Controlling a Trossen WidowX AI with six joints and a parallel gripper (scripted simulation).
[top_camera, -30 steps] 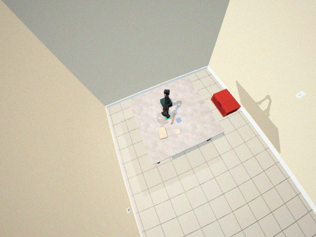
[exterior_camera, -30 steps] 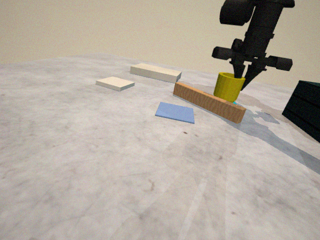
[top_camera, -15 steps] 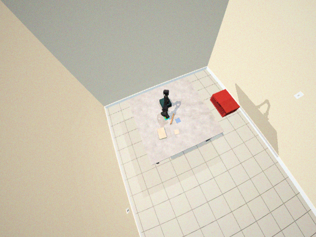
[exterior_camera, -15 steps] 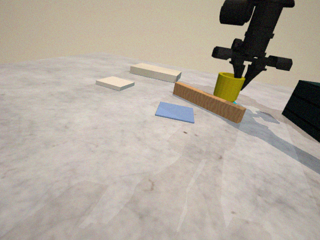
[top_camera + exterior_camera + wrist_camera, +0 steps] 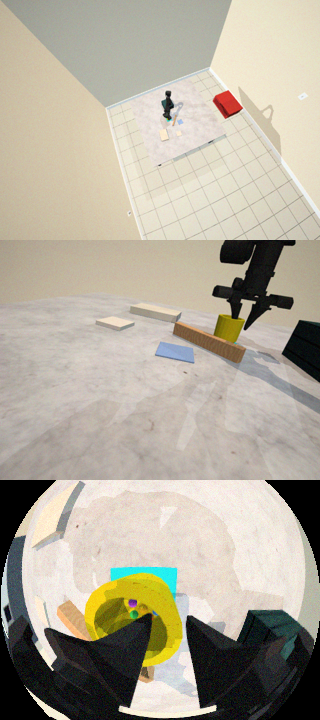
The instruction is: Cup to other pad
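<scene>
Now: the yellow cup 20 mm ahead of my gripper tip and 10 mm below it. From my gripper tip the other things lie so: wooden bar: 100 mm ahead, 70 mm to the left, 40 mm below; then cyan pad: 30 mm ahead, 50 mm below.
</scene>
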